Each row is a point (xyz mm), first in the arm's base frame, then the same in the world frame.
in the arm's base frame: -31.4 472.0 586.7
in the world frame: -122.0 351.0 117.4
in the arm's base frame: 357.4 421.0 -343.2
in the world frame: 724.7 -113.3 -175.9
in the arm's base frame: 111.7 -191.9 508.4
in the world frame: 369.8 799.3 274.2
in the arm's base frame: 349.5 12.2 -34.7
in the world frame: 730.6 370.1 -6.5
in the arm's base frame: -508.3 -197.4 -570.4
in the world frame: 989.9 -94.0 879.0
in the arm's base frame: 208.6 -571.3 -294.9
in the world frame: 1223.9 558.4 379.8
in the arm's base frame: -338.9 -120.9 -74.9
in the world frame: 626.1 231.1 673.9
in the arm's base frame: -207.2 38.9 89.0
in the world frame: 450.3 268.4 480.4
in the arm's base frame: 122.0 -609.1 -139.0
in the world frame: 1102.5 661.9 468.1
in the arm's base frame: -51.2 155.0 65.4
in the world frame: 448.2 219.0 290.8
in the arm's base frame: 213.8 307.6 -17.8
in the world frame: 502.9 137.4 -10.5
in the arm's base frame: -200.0 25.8 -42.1
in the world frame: 558.5 192.9 484.6
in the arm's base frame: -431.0 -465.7 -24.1
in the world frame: 761.6 475.0 902.2
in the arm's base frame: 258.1 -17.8 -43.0
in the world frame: 726.1 358.2 89.2
